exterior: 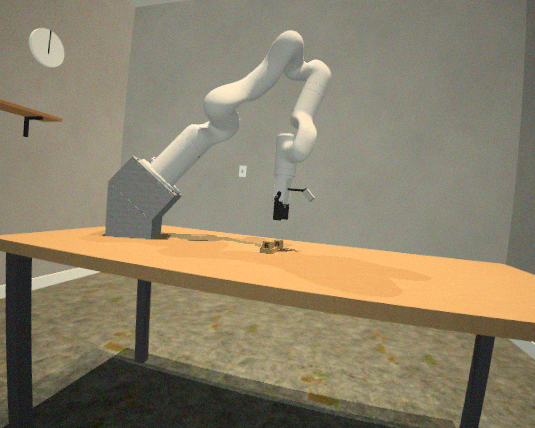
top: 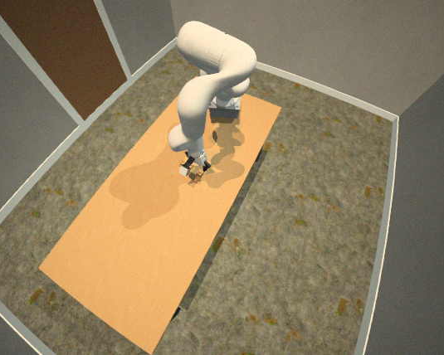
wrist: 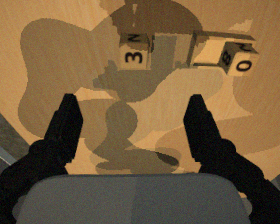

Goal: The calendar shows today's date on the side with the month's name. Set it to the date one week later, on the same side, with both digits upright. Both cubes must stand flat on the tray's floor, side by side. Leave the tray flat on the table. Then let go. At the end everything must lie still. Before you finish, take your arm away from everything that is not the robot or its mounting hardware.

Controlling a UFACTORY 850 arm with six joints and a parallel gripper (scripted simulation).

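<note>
Right now the wooden calendar tray is 110 mm to the right of my hand, 110 mm below it and 20 mm behind it.
</note>
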